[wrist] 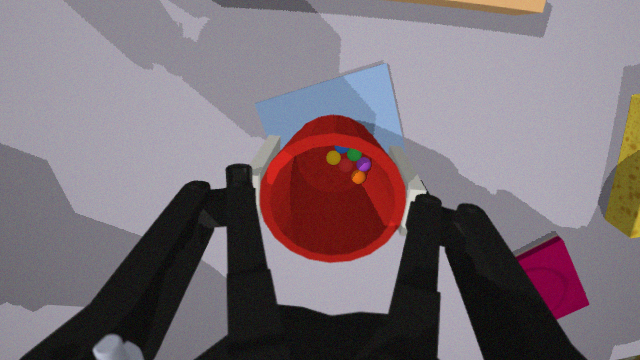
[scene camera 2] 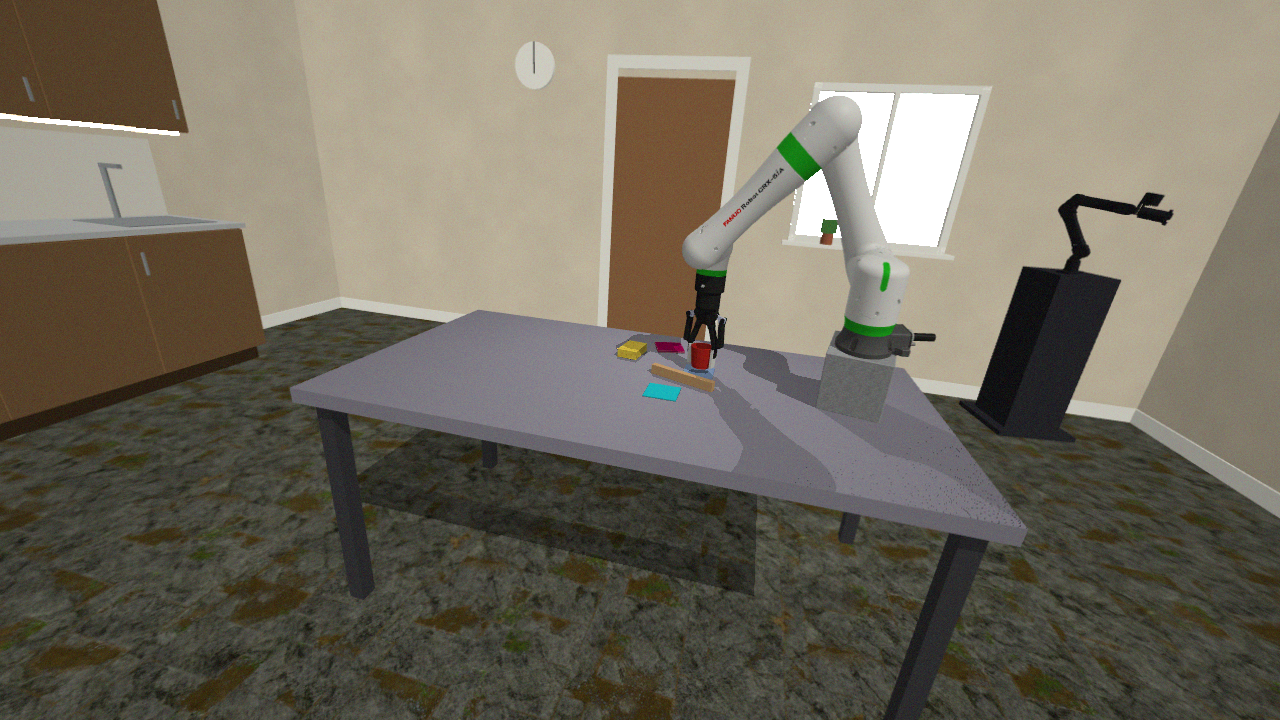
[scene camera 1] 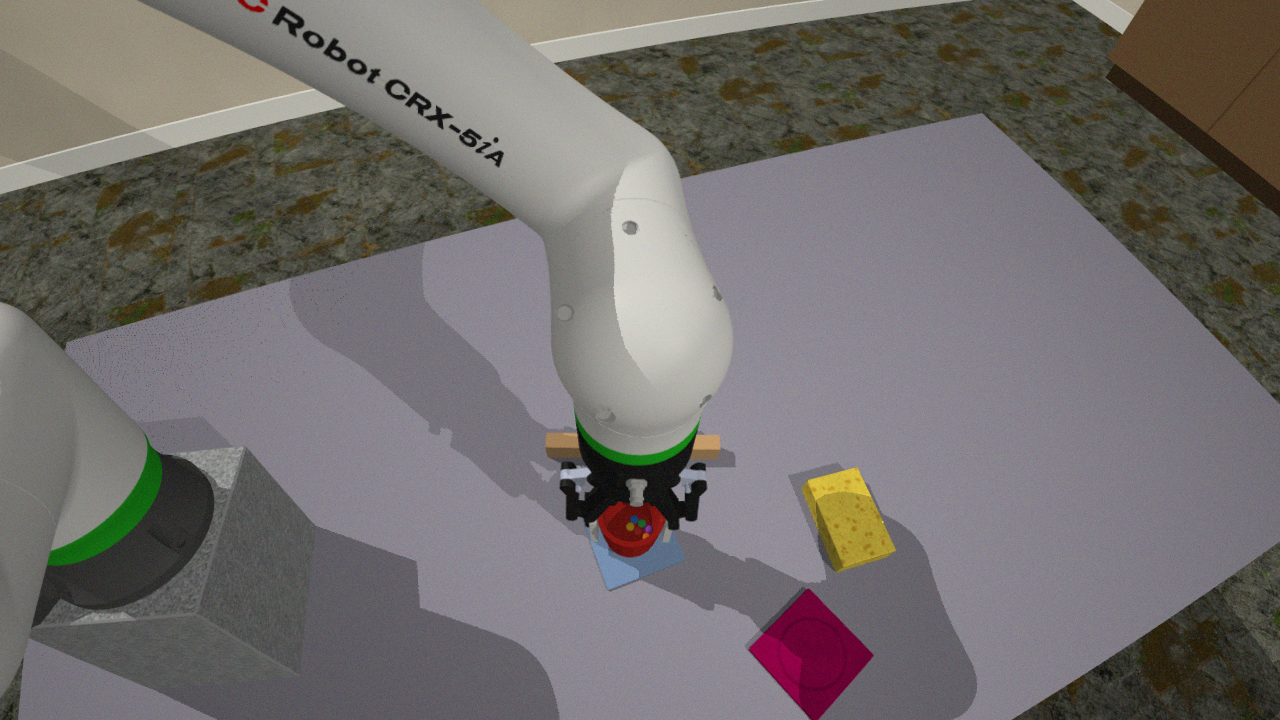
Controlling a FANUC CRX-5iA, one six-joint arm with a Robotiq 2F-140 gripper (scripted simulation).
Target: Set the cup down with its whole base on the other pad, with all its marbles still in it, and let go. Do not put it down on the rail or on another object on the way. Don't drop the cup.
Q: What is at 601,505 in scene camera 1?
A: My gripper.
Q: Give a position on a red cup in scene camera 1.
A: At 613,521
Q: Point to a yellow sponge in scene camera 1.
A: At 851,528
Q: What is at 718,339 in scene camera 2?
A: My gripper.
